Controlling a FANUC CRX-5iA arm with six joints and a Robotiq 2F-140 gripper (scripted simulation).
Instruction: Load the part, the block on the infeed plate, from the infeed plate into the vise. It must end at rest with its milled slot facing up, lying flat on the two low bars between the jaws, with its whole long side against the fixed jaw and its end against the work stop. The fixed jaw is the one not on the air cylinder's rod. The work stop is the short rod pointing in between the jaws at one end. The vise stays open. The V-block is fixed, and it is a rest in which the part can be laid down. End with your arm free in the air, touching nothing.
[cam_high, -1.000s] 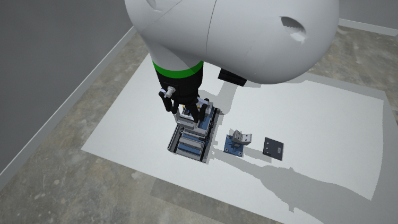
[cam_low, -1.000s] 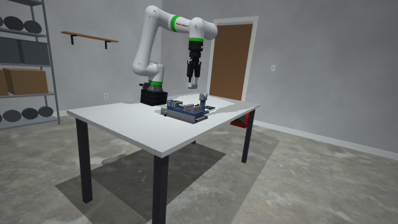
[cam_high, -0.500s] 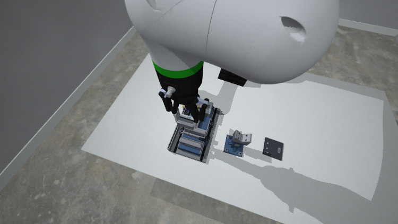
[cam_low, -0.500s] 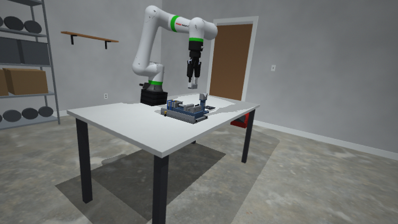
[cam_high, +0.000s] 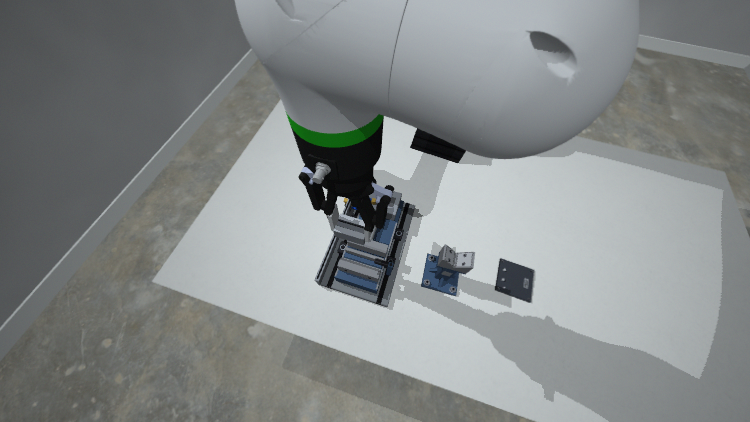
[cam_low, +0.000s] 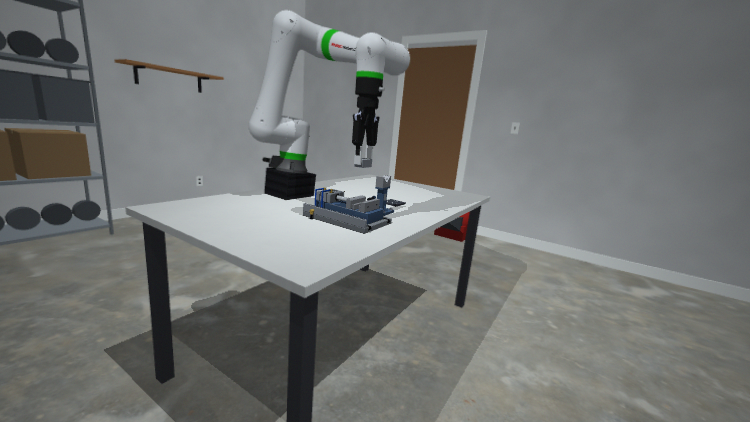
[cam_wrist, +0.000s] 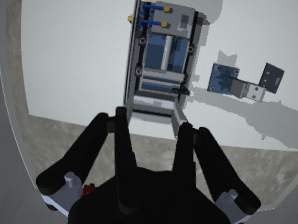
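Now: the air cylinder rod 180 mm below my hand, 80 mm behind it and 20 mm to the left of it. From my hand the other things lie so: part (20 mm below); vise (220 mm below, 70 mm behind, 20 mm to the left); air cylinder (180 mm below, 160 mm behind, 20 mm to the left).
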